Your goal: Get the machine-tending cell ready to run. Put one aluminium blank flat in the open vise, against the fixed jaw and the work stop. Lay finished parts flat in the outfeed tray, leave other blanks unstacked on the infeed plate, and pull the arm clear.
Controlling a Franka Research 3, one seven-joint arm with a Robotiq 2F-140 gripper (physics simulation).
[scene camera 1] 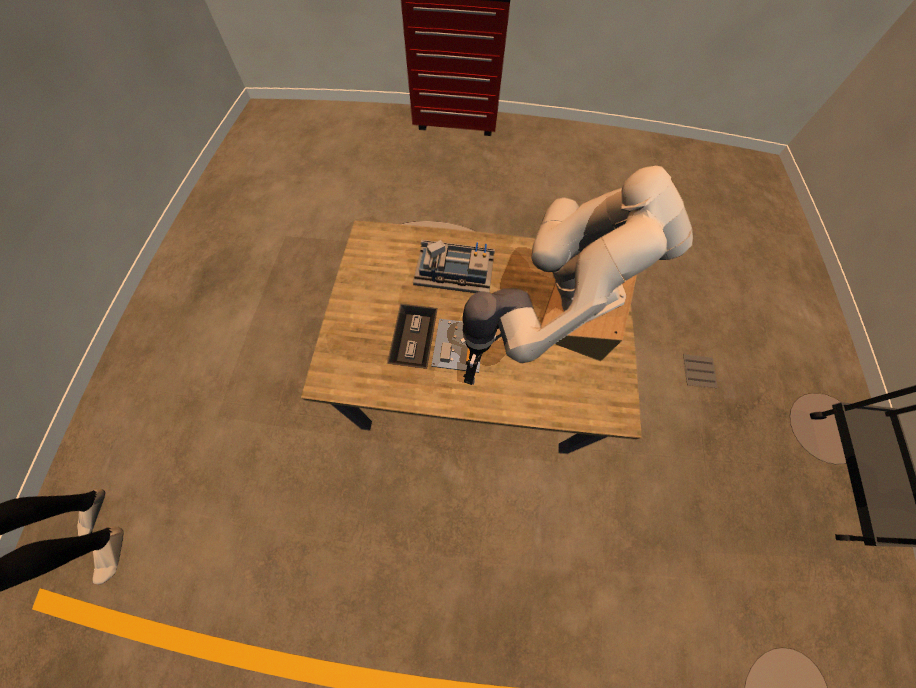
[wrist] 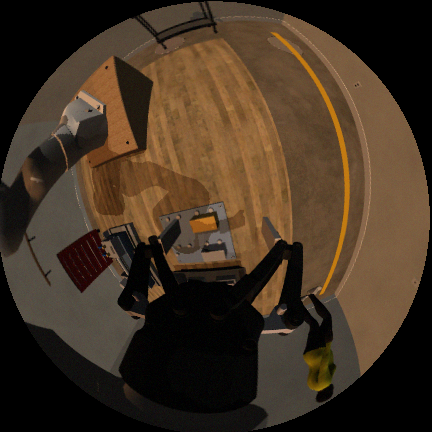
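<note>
My gripper is open and empty, above the right front part of the infeed plate. An orange block lies on the plate, below and between the fingers in the wrist view; the gripper mostly hides it in the scene view. A grey blank lies apart from it on the plate. The dark outfeed tray holds two finished parts, lying apart. The vise stands behind; a grey block-like piece sits tilted at its left end.
The arm reaches in from its wooden base block on the right of the table. Small round pegs stand on the infeed plate. A red drawer cabinet stands behind; a person stands off the table.
</note>
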